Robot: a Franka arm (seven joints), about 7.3 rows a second.
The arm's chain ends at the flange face. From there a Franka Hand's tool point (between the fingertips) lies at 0.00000 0.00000 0.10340 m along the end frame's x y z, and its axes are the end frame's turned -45 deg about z.
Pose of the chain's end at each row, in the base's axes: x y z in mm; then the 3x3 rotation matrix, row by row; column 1 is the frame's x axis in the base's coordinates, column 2 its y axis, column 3 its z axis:
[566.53, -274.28, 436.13], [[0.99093, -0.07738, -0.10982], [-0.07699, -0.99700, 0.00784], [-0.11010, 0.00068, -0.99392]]
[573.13, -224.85, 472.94], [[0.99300, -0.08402, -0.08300], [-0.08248, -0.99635, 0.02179], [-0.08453, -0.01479, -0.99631]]
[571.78, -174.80, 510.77], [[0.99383, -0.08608, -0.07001], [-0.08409, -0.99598, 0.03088], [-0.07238, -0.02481, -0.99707]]
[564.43, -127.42, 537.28], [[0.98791, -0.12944, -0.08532], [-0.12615, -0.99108, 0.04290], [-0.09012, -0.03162, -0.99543]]
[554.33, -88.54, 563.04], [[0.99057, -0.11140, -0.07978], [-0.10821, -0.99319, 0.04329], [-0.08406, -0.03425, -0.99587]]
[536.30, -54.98, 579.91], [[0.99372, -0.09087, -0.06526], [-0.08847, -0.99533, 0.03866], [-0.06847, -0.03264, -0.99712]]
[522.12, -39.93, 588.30], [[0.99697, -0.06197, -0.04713], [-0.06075, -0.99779, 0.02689], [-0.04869, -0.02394, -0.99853]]
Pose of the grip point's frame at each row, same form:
[555.17, -273.47, 333.36], [[0.75541, 0.64598, -0.10982], [0.65055, -0.75943, 0.00784], [-0.07833, -0.07737, -0.99392]]
[564.55, -222.60, 369.92], [[0.76157, 0.64275, -0.08300], [0.64620, -0.76285, 0.02179], [-0.04931, -0.07023, -0.99631]]
[564.54, -171.61, 407.67], [[0.76361, 0.64188, -0.07001], [0.64480, -0.76372, 0.03088], [-0.03364, -0.06872, -0.99707]]
[555.61, -122.98, 434.35], [[0.79009, 0.60703, -0.08532], [0.61160, -0.79000, 0.04290], [-0.04137, -0.08608, -0.99543]]
[546.08, -84.06, 460.07], [[0.77921, 0.62167, -0.07978], [0.62578, -0.77881, 0.04329], [-0.03522, -0.08366, -0.99587]]
[529.55, -50.98, 476.81], [[0.76692, 0.63841, -0.06526], [0.64125, -0.76636, 0.03866], [-0.02534, -0.07150, -0.99712]]
[517.25, -37.15, 485.05], [[0.74878, 0.66114, -0.04713], [0.66259, -0.74850, 0.02689], [-0.01750, -0.05136, -0.99853]]

